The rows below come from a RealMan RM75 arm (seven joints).
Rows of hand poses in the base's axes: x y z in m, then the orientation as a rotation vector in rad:
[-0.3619, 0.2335, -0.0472, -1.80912, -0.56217, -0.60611]
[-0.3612, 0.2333, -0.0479, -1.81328, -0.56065, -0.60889]
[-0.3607, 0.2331, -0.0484, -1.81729, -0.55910, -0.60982]
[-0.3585, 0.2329, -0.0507, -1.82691, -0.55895, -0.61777]
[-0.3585, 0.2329, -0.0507, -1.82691, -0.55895, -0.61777]
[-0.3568, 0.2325, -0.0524, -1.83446, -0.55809, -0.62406]
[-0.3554, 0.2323, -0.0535, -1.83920, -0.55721, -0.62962]
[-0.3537, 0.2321, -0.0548, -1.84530, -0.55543, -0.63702]
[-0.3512, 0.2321, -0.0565, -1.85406, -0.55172, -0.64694]
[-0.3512, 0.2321, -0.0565, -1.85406, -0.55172, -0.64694]
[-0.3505, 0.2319, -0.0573, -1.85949, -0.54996, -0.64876]
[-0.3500, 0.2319, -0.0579, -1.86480, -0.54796, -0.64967]
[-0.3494, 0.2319, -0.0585, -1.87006, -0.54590, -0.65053]
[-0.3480, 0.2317, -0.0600, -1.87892, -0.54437, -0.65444]
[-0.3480, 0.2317, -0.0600, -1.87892, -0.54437, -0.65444]
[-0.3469, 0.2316, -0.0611, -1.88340, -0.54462, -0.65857]
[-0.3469, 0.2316, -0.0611, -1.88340, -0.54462, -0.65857]
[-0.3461, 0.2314, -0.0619, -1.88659, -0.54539, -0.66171]
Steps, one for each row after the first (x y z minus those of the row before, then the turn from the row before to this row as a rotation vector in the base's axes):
[0.0007, -0.0002, -0.0007, -0.00310, -0.00084, -0.00378]
[0.0005, -0.0002, -0.0005, -0.00304, 0.00044, -0.00280]
[0.0022, -0.0002, -0.0023, -0.00830, -0.00467, -0.00747]
[0.0000, 0.0000, 0.0000, 0.00000, 0.00000, 0.00000]
[0.0017, -0.0004, -0.0017, -0.00626, -0.00333, -0.00632]
[0.0014, -0.0002, -0.0011, -0.00375, -0.00304, -0.00497]
[0.0017, -0.0002, -0.0013, -0.00460, -0.00376, -0.00690]
[0.0025, 0.0000, -0.0017, -0.00624, -0.00436, -0.01024]
[0.0000, 0.0000, 0.0000, 0.00000, 0.00000, 0.00000]
[0.0007, -0.0002, -0.0008, -0.00420, 0.00005, -0.00388]
[0.0005, 0.0000, -0.0006, -0.00404, 0.00078, -0.00353]
[0.0006, 0.0000, -0.0006, -0.00398, 0.00084, -0.00352]
[0.0014, -0.0002, -0.0015, -0.00735, -0.00123, -0.00596]
[0.0000, 0.0000, 0.0000, 0.00000, 0.00000, 0.00000]
[0.0011, -0.0001, -0.0011, -0.00404, -0.00260, -0.00344]
[0.0000, 0.0000, 0.0000, 0.00000, 0.00000, 0.00000]
[0.0008, -0.0002, -0.0008, -0.00309, -0.00227, -0.00219]

